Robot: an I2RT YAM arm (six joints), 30 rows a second.
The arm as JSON. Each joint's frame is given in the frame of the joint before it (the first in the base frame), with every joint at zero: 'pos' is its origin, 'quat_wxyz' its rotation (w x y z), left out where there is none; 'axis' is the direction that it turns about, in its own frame. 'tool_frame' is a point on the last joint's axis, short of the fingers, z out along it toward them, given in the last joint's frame.
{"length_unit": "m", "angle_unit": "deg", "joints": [
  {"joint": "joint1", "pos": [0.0, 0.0, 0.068], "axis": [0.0, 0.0, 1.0]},
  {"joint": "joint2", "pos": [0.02, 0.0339, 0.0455], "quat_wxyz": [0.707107, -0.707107, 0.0, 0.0], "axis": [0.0, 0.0, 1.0]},
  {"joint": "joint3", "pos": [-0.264, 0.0, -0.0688], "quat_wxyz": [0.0, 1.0, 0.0, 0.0], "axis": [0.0, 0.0, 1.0]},
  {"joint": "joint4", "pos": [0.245, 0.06, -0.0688], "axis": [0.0, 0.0, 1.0]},
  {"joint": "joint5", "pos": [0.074, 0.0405, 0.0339], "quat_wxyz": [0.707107, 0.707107, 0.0, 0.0], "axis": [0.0, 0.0, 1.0]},
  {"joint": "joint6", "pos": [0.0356, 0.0, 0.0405], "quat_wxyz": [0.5, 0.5, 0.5, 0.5], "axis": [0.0, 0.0, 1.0]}
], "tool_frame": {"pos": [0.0, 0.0, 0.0], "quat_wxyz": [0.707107, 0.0, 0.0, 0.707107]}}
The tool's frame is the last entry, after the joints.
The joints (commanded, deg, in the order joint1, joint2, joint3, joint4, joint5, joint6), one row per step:
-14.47, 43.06, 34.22, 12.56, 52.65, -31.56
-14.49, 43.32, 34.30, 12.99, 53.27, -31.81
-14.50, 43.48, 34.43, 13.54, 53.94, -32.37
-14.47, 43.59, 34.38, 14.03, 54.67, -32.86
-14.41, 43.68, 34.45, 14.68, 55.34, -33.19
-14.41, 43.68, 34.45, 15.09, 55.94, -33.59
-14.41, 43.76, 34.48, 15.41, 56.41, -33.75
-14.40, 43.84, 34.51, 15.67, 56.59, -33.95
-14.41, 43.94, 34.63, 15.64, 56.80, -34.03
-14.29, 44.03, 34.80, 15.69, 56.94, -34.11
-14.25, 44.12, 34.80, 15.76, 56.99, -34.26
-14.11, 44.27, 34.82, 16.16, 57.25, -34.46
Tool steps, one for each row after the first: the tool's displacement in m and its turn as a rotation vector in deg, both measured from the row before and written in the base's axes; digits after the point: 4 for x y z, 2 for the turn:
0.0005, -0.0004, 0.0005, -0.12, -0.02, -0.65
0.0000, -0.0003, 0.0012, -0.29, 0.00, -0.70
0.0000, -0.0002, 0.0002, -0.20, 0.12, -0.72
-0.0001, 0.0000, 0.0012, -0.21, -0.32, -0.62
-0.0004, -0.0001, 0.0006, -0.18, -0.04, -0.62
-0.0001, -0.0002, 0.0005, -0.07, -0.12, -0.48
0.0001, -0.0001, 0.0004, -0.10, -0.02, -0.18
0.0002, -0.0001, 0.0004, 0.00, 0.08, -0.22
0.0003, 0.0003, 0.0009, -0.04, -0.05, -0.02
0.0003, 0.0000, -0.0001, -0.04, 0.16, -0.02
0.0005, 0.0002, 0.0003, -0.10, -0.08, -0.13

